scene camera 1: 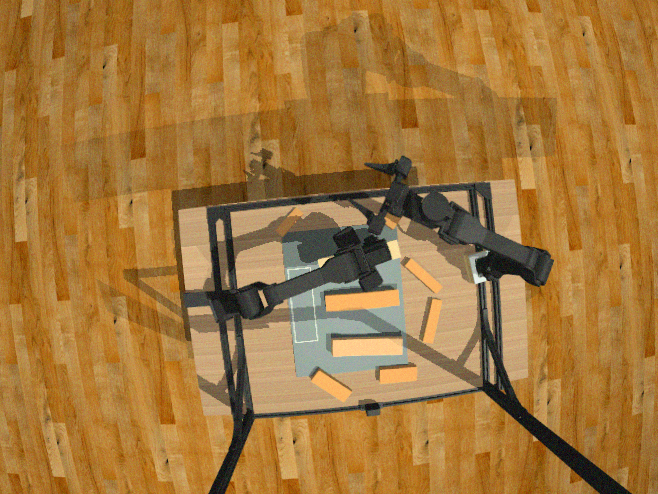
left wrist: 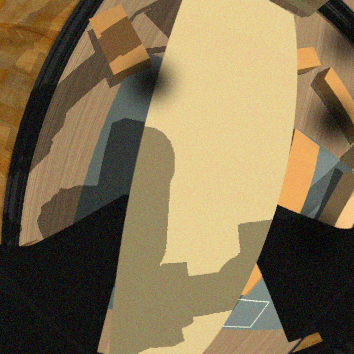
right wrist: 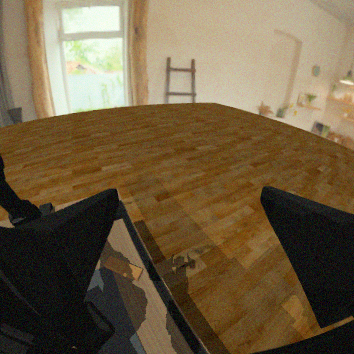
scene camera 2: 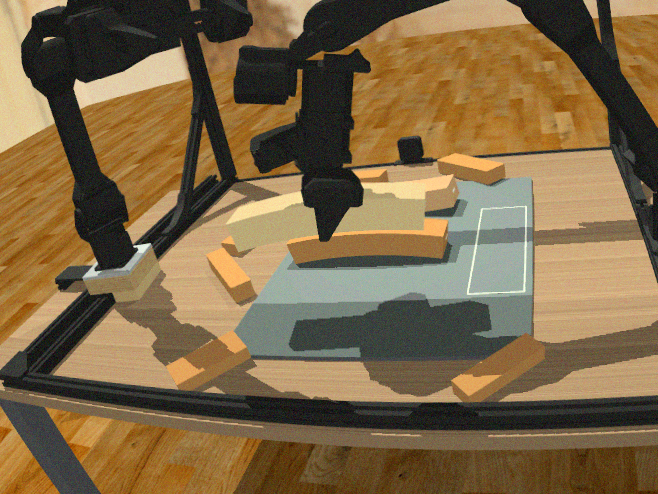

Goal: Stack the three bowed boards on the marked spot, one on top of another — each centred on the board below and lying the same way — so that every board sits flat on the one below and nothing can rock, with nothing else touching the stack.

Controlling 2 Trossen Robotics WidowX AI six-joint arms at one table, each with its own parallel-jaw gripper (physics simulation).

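Frame: origin at the left arm's base, x left, y back, z up, level; centimetres.
Seen in the pictures: left gripper, fingertip midpoint: (left wrist: 182,199) (scene camera 2: 320,228); right gripper, fingertip midpoint: (scene camera 1: 356,181) (right wrist: 190,194) (scene camera 2: 206,30); right arm's base, origin of the base link: (scene camera 1: 485,266) (scene camera 2: 116,260).
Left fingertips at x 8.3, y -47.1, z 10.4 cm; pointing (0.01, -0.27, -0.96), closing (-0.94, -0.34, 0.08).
Note:
Offsets run from my left fingertips to a thing's top centre. Level surfaces: height alone.
My left gripper (scene camera 2: 325,228) (left wrist: 182,199) points down, shut across the middle of a pale yellow bowed board @(dx -0.1, dy +1.5, dz +4.4 cm) (scene camera 2: 382,212) (left wrist: 225,125), held above the grey mat @(dz -11.8 cm) (scene camera 1: 308,364) (scene camera 2: 318,287). Its fingertips are hidden in scene camera 1. An orange bowed board @(dx -14.5, dy +1.8, dz -7.2 cm) (scene camera 1: 361,300) (scene camera 2: 372,247) (left wrist: 300,170) lies on the mat beside it; a lighter one @(dx -30.3, dy +2.7, dz -7.2 cm) (scene camera 1: 366,346) (scene camera 2: 441,192) lies farther toward the lower edge in scene camera 1. The white-outlined spot (scene camera 1: 291,305) (scene camera 2: 526,249) (left wrist: 237,327) runs crosswise to the boards and holds none. My right gripper (scene camera 1: 358,183) (right wrist: 190,194) is open and empty, past the table's upper edge.
Small orange blocks surround the mat, including these blocks: one block @(dx -10.5, dy -20.5, dz -9.7 cm) (scene camera 1: 422,275) (scene camera 2: 229,276), another block @(dx -26.5, dy -21.2, dz -10.2 cm) (scene camera 1: 431,320), a block @(dx -42.2, dy +16.8, dz -9.1 cm) (scene camera 1: 331,384) (scene camera 2: 471,168) and a block @(dx +15.2, dy +20.9, dz -9.8 cm) (scene camera 1: 289,221) (scene camera 2: 498,367). A black frame (scene camera 1: 372,412) borders the table.

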